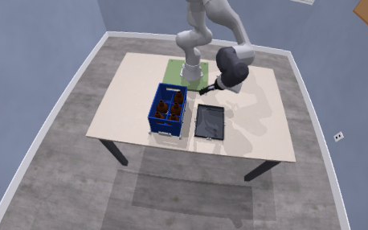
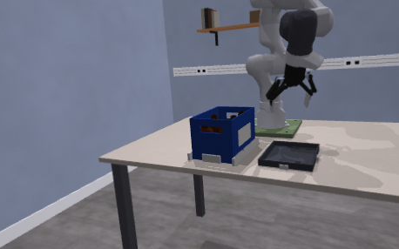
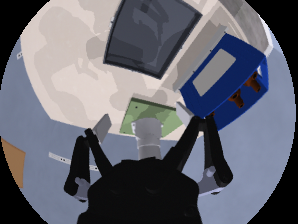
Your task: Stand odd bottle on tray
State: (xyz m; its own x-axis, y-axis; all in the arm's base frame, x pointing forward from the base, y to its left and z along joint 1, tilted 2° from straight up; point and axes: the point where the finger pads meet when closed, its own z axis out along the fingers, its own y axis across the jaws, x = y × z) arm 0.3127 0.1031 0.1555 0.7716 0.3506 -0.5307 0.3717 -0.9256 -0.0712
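The blue crate lies 26 cm to the right of my hand, 10 cm below it and 9 cm ahead of it. From my hand the other things lie so: dark tray 17 cm below, 13 cm ahead, 1 cm to the left; bottle 20 cm to the right, 9 cm below, 1 cm ahead.
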